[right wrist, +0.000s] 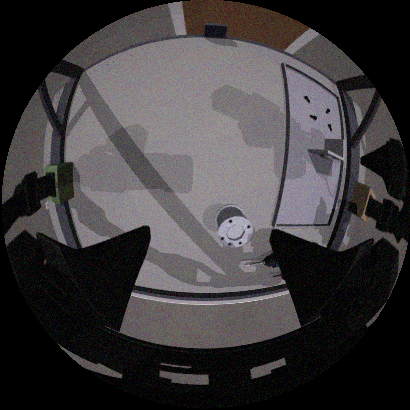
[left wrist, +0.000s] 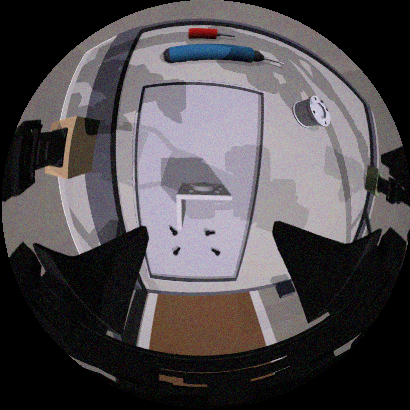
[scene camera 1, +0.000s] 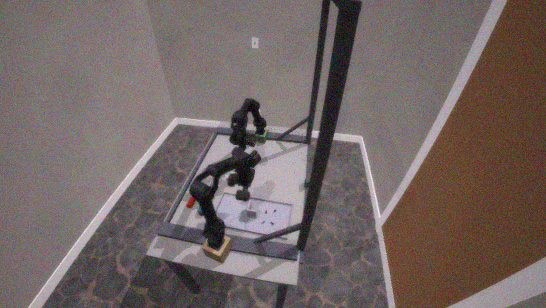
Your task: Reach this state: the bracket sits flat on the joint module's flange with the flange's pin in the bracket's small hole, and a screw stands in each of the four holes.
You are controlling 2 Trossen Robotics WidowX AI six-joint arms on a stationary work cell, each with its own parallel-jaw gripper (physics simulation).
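Frame: origin at the left arm's base, x ahead, y left, z up, level; metres.
Seen in the pictures: left gripper, between the fingertips: (right wrist: 368,165) (left wrist: 211,231); right gripper, between the fingertips: (right wrist: 212,234) (left wrist: 385,165); left arm's base, origin of its link: (right wrist: 368,205) (left wrist: 56,147) (scene camera 1: 216,242); right arm's base, origin of its link: (right wrist: 50,183) (left wrist: 378,183) (scene camera 1: 260,132).
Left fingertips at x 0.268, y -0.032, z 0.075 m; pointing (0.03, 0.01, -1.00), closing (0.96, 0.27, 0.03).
Observation:
Pixels of each thing's middle, then the offset from my left fingertips to it. Level surfaces: height alone.
- pale L-shaped bracket, middle of its body: (left wrist: 202,202) (right wrist: 326,146) (scene camera 1: 252,209) dx +0.005, dy -0.024, dz -0.127 m
- them here, middle of its body: (left wrist: 209,232) (right wrist: 312,116) (scene camera 1: 266,211) dx +0.037, dy -0.091, dz -0.158 m
- joint module, middle of its body: (right wrist: 232,225) (left wrist: 311,111) dx +0.165, dy +0.207, dz -0.134 m
- white mat, height of its surface: dz -0.162 m
- blue-handled tool, middle of its body: (left wrist: 229,52) dx -0.021, dy +0.269, dz -0.146 m
- red-handled tool, middle of its body: (left wrist: 211,33) (scene camera 1: 192,200) dx -0.071, dy +0.337, dz -0.149 m
A pale L-shaped bracket (scene camera 1: 251,206) (left wrist: 205,197) (right wrist: 334,146) stands on the white mat, its holed plate raised and one leg reaching down. Several small black screws, one of them here (left wrist: 209,232) (right wrist: 313,117) (scene camera 1: 265,212), lie loose on the mat beside it. The joint module (left wrist: 303,114) (right wrist: 235,231) stands on the table apart from the mat, with holes in its bare flange; its pin is too small to make out. My left gripper (left wrist: 211,231) (scene camera 1: 243,195) is open and empty, above the mat. My right gripper (right wrist: 212,234) is open and empty, above the table near the joint module.
The white mat (left wrist: 200,115) (right wrist: 295,210) has a raised dark rim. A blue-handled tool (left wrist: 210,53) and a red-handled tool (left wrist: 202,33) (scene camera 1: 191,201) lie beyond it in the left wrist view. A dark upright post (scene camera 1: 332,100) and slanted braces stand at the table's edge.

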